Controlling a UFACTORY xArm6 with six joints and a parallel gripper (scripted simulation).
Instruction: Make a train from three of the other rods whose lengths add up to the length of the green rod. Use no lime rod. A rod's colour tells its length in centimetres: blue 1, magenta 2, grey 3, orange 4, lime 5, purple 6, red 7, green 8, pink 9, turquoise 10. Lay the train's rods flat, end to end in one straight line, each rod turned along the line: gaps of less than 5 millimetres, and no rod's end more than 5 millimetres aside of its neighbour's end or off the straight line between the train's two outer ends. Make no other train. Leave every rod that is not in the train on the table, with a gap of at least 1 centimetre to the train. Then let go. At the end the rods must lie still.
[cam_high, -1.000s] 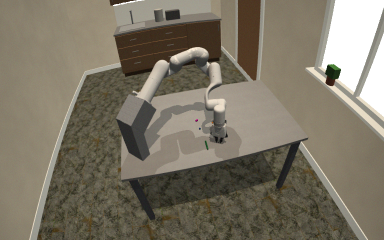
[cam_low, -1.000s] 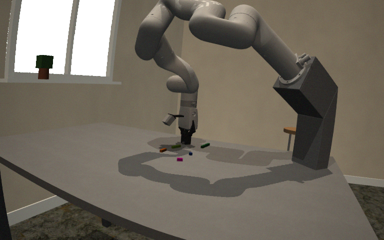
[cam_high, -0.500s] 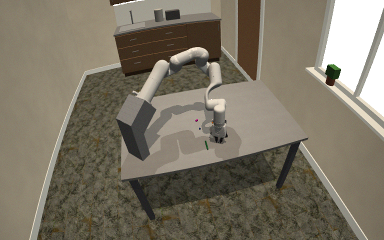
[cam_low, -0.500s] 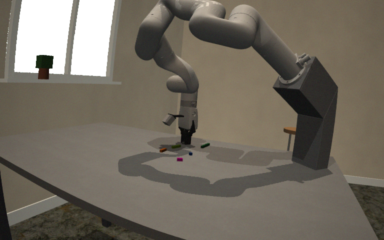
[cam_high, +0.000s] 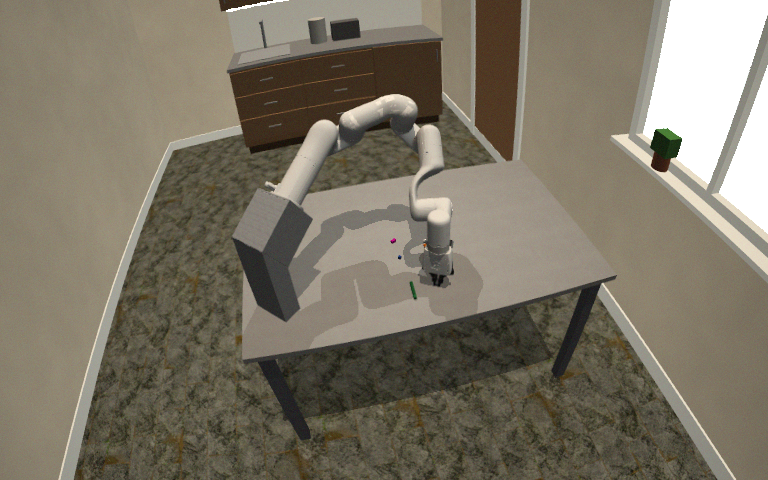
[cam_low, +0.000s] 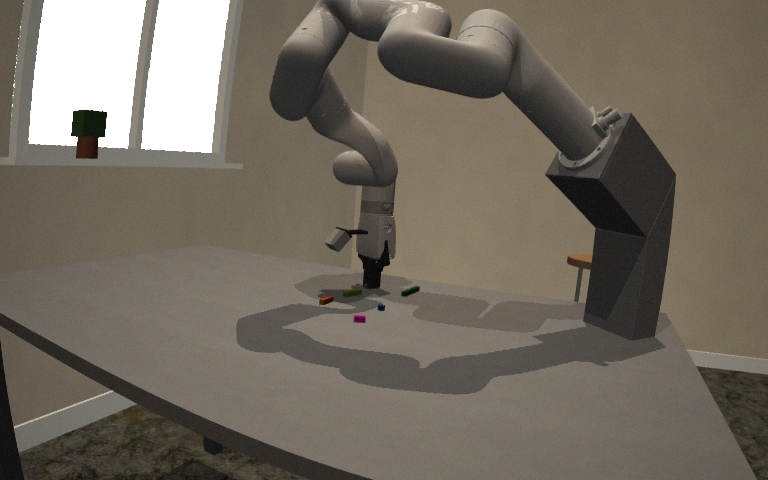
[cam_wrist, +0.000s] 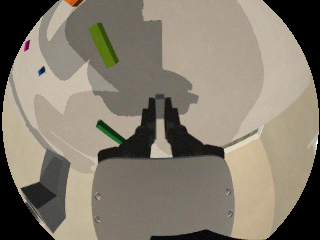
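Right now the blue rod is 16 cm behind my hand, 12 cm to the left of it and 2 cm below it. Also, from my hand: lime rod (9 cm to the left, 4 cm behind, 2 cm below); grey rod (2 cm below); green rod (8 cm behind, 5 cm to the right, 2 cm below).
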